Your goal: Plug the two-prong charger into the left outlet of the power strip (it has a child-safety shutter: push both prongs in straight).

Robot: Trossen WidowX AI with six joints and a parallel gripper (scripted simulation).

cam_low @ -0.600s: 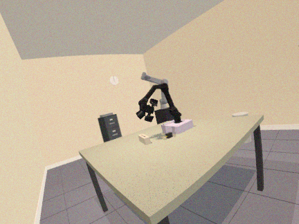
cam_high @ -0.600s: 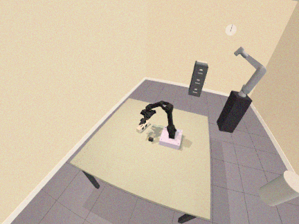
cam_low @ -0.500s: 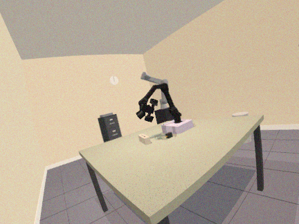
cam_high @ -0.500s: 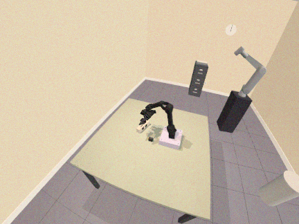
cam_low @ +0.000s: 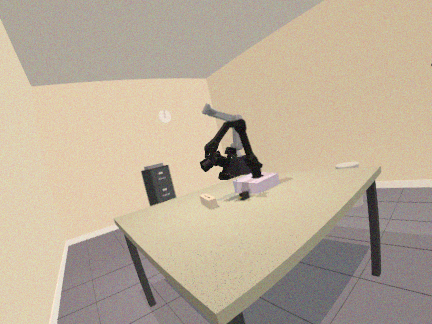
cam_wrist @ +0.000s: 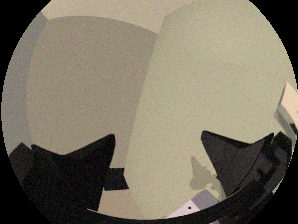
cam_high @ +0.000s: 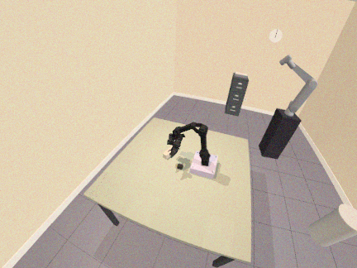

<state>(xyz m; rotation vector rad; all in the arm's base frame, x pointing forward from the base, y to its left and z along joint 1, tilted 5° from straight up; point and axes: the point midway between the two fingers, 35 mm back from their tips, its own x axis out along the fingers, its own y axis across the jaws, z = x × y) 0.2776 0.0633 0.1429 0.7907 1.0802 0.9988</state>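
Right now my gripper tip is 170 mm above the two-prong charger, 60 mm to the left of it and 50 mm past it.
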